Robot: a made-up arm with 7 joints. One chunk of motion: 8 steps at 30 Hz.
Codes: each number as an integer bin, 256 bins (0 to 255) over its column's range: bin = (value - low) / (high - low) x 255, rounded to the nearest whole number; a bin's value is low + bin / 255 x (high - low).
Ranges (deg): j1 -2.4..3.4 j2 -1.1..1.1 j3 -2.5..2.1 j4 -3..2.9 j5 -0.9..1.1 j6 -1.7..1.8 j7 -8.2..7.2
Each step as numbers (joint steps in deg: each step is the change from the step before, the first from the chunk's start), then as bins.
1 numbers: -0.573 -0.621 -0.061 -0.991 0.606 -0.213 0.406
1 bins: 80 56 135 87 192 108 143
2 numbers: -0.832 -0.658 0.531 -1.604 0.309 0.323 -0.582
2 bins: 69 51 168 60 154 147 126
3 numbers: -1.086 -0.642 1.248 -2.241 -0.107 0.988 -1.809
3 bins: 58 53 208 33 101 196 106
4 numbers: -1.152 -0.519 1.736 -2.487 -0.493 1.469 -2.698
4 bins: 55 67 235 22 52 231 91
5 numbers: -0.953 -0.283 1.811 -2.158 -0.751 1.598 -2.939
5 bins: 64 95 239 36 19 240 87
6 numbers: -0.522 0.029 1.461 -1.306 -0.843 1.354 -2.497
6 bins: 83 131 220 73 7 223 94
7 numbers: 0.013 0.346 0.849 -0.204 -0.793 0.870 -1.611
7 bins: 106 168 186 121 14 187 109
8 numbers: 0.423 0.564 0.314 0.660 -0.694 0.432 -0.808
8 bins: 124 193 156 158 26 155 122
